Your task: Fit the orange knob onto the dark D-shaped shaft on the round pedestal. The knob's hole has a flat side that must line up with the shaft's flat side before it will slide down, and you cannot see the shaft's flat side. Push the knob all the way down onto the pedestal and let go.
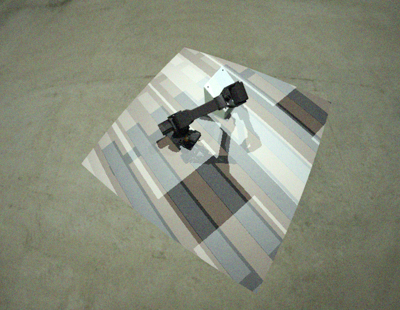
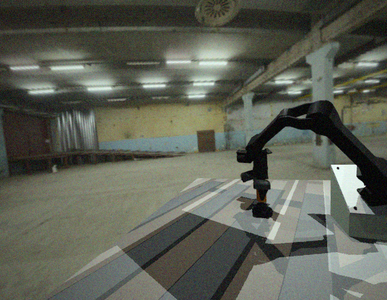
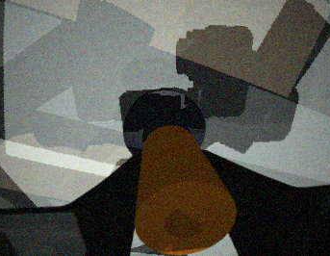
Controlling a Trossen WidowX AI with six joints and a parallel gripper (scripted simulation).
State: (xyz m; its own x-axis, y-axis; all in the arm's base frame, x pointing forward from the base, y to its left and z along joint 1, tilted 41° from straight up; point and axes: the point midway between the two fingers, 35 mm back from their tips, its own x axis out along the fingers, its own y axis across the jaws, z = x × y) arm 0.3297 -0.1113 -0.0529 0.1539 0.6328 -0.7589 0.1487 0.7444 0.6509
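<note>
The orange knob is 2 cm above my gripper tip. Round my gripper tip: dark round pedestal 4 cm below.
</note>
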